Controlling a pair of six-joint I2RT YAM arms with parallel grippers.
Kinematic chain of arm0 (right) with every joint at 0, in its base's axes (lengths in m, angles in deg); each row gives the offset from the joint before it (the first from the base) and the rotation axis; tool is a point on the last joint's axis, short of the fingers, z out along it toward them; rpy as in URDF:
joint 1: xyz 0 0 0.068 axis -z
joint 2: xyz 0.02 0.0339 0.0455 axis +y
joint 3: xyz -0.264 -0.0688 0 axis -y
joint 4: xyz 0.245 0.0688 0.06 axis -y
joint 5: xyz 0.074 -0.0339 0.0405 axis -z
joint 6: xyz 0.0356 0 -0.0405 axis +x
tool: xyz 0 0 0 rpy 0 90 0
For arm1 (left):
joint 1: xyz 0 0 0.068 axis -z
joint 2: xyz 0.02 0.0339 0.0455 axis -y
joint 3: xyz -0.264 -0.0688 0 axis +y
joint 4: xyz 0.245 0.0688 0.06 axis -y
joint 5: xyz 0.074 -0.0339 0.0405 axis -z
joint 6: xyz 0.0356 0 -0.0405 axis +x
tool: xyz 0 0 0 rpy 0 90 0
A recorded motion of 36 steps. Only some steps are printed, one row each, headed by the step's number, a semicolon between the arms.
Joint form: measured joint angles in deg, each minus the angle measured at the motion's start. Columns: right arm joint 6, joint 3, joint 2, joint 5, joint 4, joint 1; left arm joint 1, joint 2, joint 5, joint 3, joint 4, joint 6.
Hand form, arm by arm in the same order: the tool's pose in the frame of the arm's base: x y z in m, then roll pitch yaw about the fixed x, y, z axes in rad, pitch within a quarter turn. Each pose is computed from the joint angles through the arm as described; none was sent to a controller.
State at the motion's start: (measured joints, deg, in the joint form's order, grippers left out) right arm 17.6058 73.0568 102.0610 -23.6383 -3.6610 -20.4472; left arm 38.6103 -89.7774 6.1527 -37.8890 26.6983 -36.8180
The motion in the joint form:
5: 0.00 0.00 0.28 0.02 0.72 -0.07; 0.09 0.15 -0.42 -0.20 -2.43 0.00
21: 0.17 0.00 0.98 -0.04 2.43 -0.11; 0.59 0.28 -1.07 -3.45 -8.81 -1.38
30: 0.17 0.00 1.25 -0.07 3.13 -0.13; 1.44 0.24 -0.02 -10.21 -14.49 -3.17
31: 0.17 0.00 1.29 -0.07 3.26 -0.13; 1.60 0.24 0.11 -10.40 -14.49 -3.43
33: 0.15 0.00 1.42 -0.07 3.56 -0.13; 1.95 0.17 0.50 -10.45 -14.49 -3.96
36: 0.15 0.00 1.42 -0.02 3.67 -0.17; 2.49 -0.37 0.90 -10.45 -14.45 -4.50
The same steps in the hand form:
5: 0.3787 0.1569 0.2470 2.3868 0.8356 3.0737; 0.2435 -0.1997 0.1728 -2.2460 0.7534 -2.8599
21: 0.3816 0.1584 0.2450 2.3726 0.8494 3.0633; 0.2463 -0.2049 0.1798 -2.2937 0.7091 -2.8790
30: 0.3828 0.1590 0.2442 2.3674 0.8560 3.0601; 0.2553 -0.2196 0.2069 -2.2505 0.6881 -2.8665
31: 0.3830 0.1591 0.2442 2.3664 0.8575 3.0594; 0.2551 -0.2207 0.2080 -2.2438 0.6855 -2.8649
33: 0.3835 0.1593 0.2438 2.3647 0.8604 3.0583; 0.2537 -0.2226 0.2079 -2.2372 0.6753 -2.8683
36: 0.3835 0.1595 0.2439 2.3641 0.8623 3.0577; 0.2521 -0.2257 0.2050 -2.2394 0.6602 -2.8806

